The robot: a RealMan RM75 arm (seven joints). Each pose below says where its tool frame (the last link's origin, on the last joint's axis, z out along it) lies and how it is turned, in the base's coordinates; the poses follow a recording.
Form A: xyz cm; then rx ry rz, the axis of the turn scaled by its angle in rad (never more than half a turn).
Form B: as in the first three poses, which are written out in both.
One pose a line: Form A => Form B
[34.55 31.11 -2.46 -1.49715 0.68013 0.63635] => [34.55 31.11 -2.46 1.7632 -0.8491 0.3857 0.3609]
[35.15 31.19 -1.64 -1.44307 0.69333 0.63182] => [35.15 31.19 -1.64 1.7211 -0.8384 0.4028 0.3671]
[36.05 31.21 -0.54 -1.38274 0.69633 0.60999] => [36.05 31.21 -0.54 1.6640 -0.8310 0.4185 0.3666]
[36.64 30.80 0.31 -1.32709 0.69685 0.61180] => [36.64 30.80 0.31 1.6190 -0.8197 0.4304 0.3779]
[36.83 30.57 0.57 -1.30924 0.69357 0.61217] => [36.83 30.57 0.57 1.6031 -0.8167 0.4326 0.3819]
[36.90 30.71 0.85 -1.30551 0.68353 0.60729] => [36.90 30.71 0.85 1.5939 -0.8191 0.4289 0.3810]
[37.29 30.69 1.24 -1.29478 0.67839 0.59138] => [37.29 30.69 1.24 1.5768 -0.8211 0.4302 0.3750]
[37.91 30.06 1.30 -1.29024 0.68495 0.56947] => [37.91 30.06 1.30 1.5679 -0.8229 0.4369 0.3632]
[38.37 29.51 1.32 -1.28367 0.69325 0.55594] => [38.37 29.51 1.32 1.5612 -0.8222 0.4440 0.3561]
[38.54 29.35 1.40 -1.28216 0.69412 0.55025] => [38.54 29.35 1.40 1.5584 -0.8228 0.4454 0.3531]
